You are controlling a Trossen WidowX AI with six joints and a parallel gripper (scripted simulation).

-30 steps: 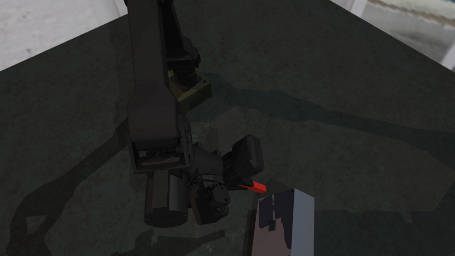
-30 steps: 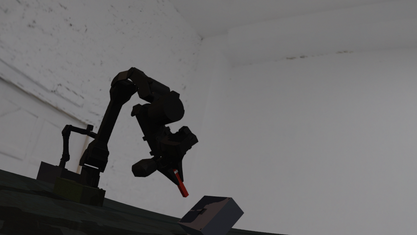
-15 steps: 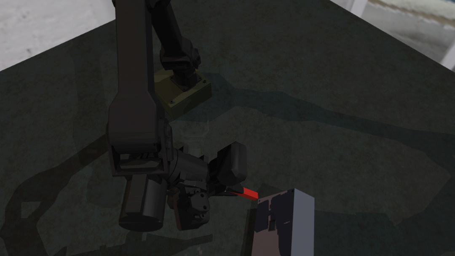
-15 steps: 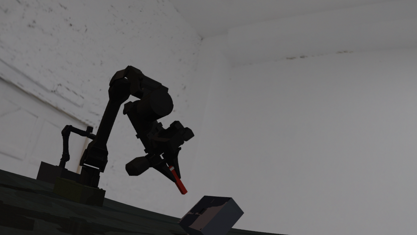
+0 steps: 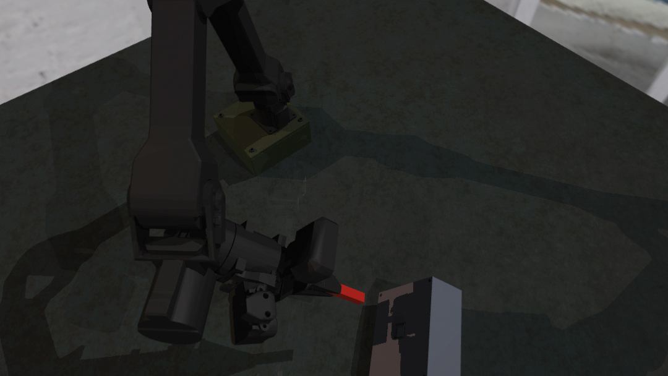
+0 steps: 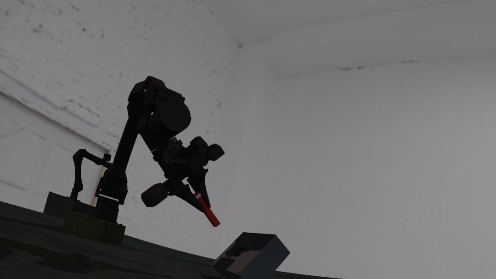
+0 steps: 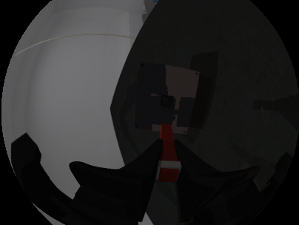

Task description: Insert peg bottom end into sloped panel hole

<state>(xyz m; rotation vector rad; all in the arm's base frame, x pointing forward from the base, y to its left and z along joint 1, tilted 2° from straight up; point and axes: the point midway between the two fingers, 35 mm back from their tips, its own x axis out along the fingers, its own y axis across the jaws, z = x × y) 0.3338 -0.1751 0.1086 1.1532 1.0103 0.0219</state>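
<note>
The sloped panel lies 90 mm below my gripper tip, 90 mm ahead of it and 50 mm to the left of it. Round my gripper tip: red peg 10 mm to the right, 10 mm behind, 10 mm above.
</note>
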